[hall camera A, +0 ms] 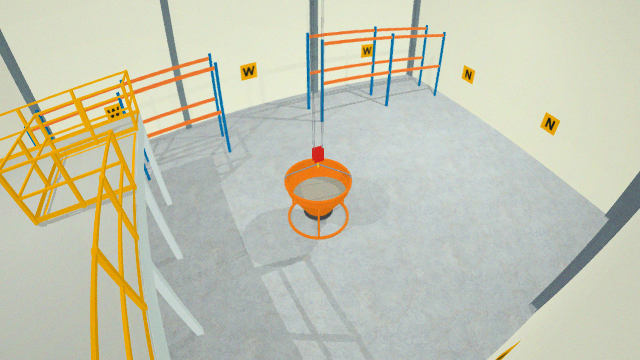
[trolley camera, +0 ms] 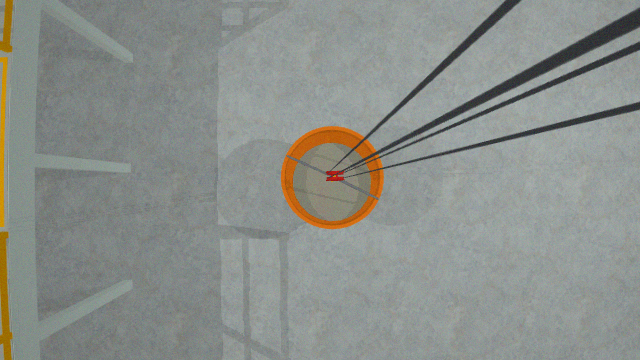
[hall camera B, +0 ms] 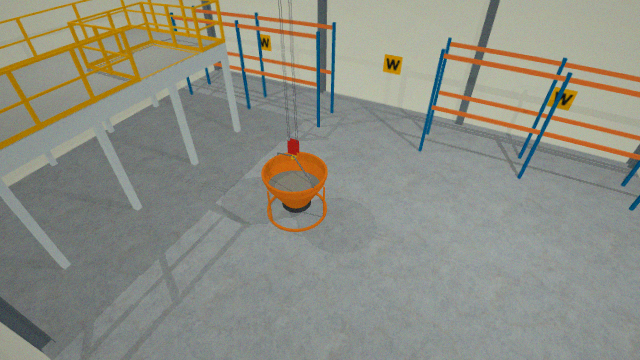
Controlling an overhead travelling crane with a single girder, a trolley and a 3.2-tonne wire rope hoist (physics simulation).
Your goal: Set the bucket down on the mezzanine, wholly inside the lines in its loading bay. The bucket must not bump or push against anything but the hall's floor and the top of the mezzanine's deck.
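Observation:
The orange bucket [hall camera A: 320,206] [hall camera B: 295,196] [trolley camera: 332,200], filled with grey material, hangs upright by its bail under the red hook block. The hook, my gripper [hall camera A: 318,164] [hall camera B: 293,157] [trolley camera: 335,176], is shut on the bail. The bucket is above the floor, to the right of the mezzanine [hall camera A: 148,270] [hall camera B: 200,60] [trolley camera: 24,150] and apart from it. In the trolley view, a yellow line [trolley camera: 4,150] runs on the deck between two rail ends at the left edge. The rest of the loading bay is cut off there.
Yellow guard rails [hall camera A: 94,300] [hall camera B: 23,98] line the mezzanine's edge. Pale legs [hall camera A: 177,302] [hall camera B: 118,167] [trolley camera: 82,163] slope under the deck. A blue and orange rack [hall camera A: 223,107] [hall camera B: 318,80] stands near the mezzanine; another rack [hall camera A: 322,80] [hall camera B: 485,120] stands farther along the W wall.

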